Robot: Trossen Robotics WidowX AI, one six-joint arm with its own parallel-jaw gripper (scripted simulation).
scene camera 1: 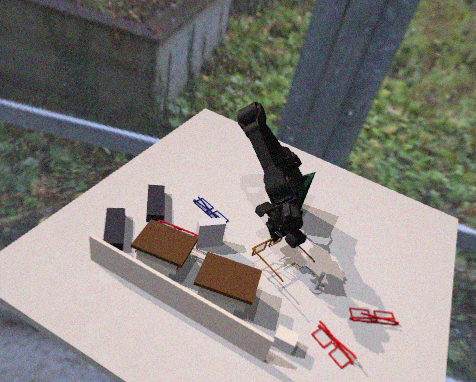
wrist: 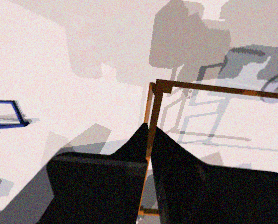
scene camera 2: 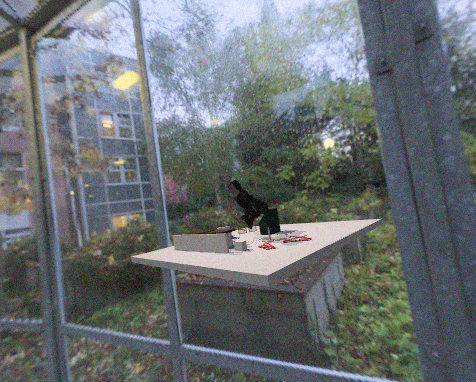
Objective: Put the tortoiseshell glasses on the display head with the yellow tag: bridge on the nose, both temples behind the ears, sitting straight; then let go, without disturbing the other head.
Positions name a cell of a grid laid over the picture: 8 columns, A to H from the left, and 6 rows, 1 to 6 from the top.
In view: my gripper (scene camera 1: E4) and a long low wall (scene camera 1: E6).
My gripper also shows in the wrist view (wrist: E4).
